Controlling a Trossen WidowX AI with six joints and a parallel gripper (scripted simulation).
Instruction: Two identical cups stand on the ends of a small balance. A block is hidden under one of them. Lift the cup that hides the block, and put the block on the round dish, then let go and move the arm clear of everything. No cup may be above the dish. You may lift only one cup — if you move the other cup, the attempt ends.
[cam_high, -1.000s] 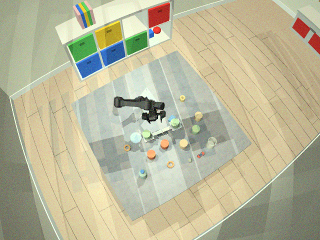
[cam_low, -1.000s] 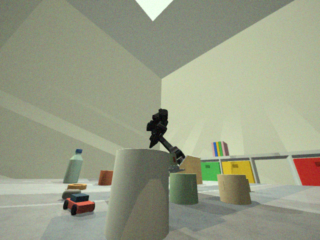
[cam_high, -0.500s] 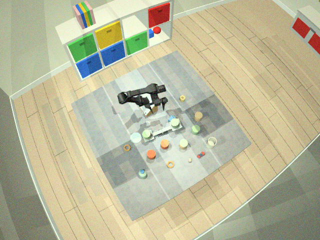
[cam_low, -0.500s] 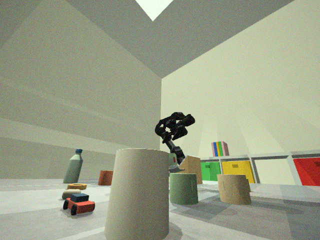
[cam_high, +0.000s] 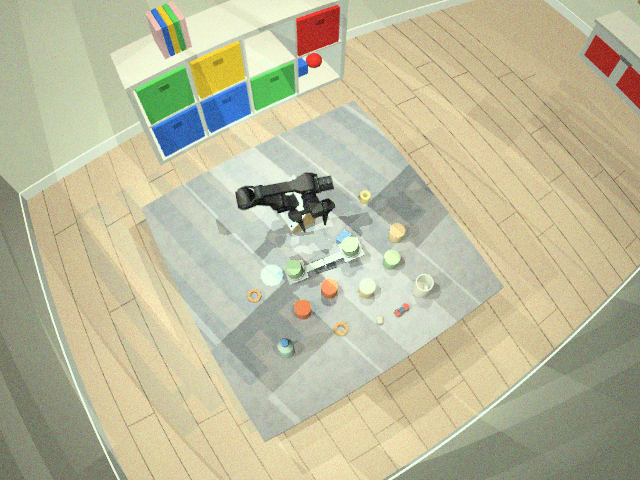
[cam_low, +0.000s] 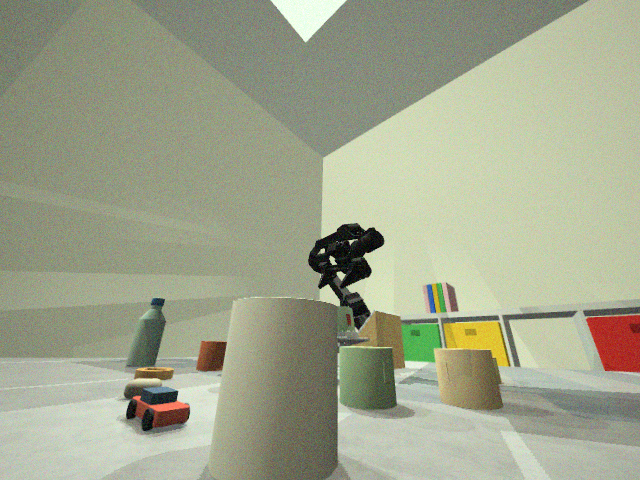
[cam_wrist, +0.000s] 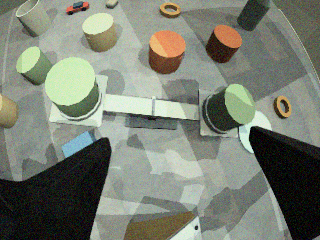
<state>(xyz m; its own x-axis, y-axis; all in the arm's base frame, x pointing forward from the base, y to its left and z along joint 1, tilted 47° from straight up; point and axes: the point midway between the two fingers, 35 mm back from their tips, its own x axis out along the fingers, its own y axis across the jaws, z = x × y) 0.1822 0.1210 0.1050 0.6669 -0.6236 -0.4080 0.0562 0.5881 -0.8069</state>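
Right now the pale mint block is 6 cm ahead of my gripper tip, 13 cm to the right of it and 18 cm below it. Also, from my gripper tip: round dish: 2 cm ahead, 23 cm to the right, 22 cm below; then blue block: 2 cm ahead, 14 cm to the left, 20 cm below; then balance: 8 cm ahead, 18 cm below.
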